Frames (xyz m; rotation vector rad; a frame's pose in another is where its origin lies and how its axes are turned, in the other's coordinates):
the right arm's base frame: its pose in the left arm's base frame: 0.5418 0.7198 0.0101 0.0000 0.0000 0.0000
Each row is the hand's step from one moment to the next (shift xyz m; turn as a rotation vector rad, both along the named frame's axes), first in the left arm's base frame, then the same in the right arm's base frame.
Working: the left arm's base frame: its pose in the right arm's base frame: -0.5418 -0.7198 -0.0101 0.0000 0.0000 0.0000

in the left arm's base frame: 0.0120 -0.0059 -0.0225 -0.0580 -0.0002 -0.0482
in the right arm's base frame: 0.0120 -0.0059 -0.0225 -0.0580 -0.0002 -0.0482
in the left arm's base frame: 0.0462 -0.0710 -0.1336 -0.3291 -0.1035 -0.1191
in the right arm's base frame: 0.0462 -0.0710 -0.1336 -0.3291 -0.1035 -0.1191
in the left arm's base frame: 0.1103 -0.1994 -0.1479 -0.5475 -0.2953 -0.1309
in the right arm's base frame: 0.1103 -0.1994 -0.1479 -0.5475 -0.2953 -0.1309
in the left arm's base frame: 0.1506 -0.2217 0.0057 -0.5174 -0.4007 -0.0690
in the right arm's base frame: 0.1506 -0.2217 0.0057 -0.5174 -0.4007 -0.0690
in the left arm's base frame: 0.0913 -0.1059 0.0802 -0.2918 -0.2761 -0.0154
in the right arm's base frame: 0.0913 -0.1059 0.0802 -0.2918 -0.2761 -0.0154
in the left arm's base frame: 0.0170 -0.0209 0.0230 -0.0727 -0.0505 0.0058
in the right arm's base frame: 0.0170 -0.0209 0.0230 -0.0727 -0.0505 0.0058
